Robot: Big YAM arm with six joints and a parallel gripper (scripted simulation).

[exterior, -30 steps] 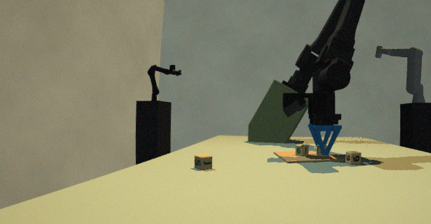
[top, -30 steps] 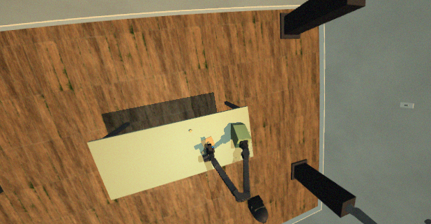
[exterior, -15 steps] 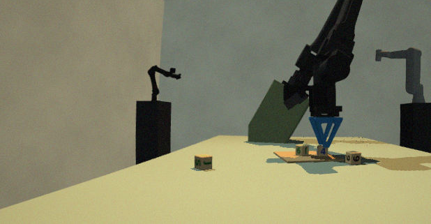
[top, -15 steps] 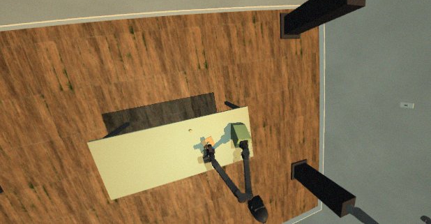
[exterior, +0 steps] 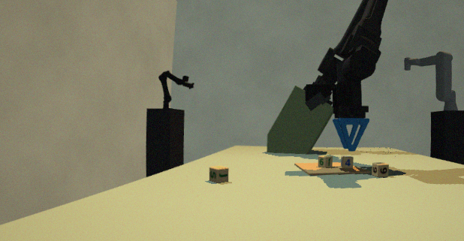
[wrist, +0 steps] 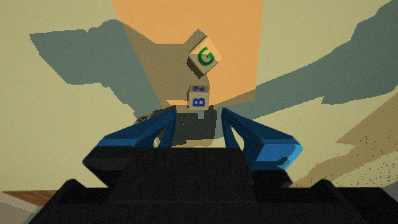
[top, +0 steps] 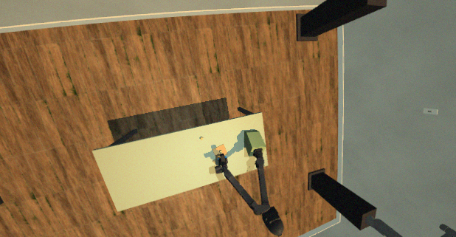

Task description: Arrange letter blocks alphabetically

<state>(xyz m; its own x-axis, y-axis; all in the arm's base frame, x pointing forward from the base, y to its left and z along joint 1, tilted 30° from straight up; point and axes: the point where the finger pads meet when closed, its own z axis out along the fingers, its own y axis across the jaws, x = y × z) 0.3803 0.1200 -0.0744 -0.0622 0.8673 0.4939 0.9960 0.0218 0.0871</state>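
Right now my hand is 40 mm above the block. Also, from my hand: orange mat 50 mm to the right, 50 mm below.
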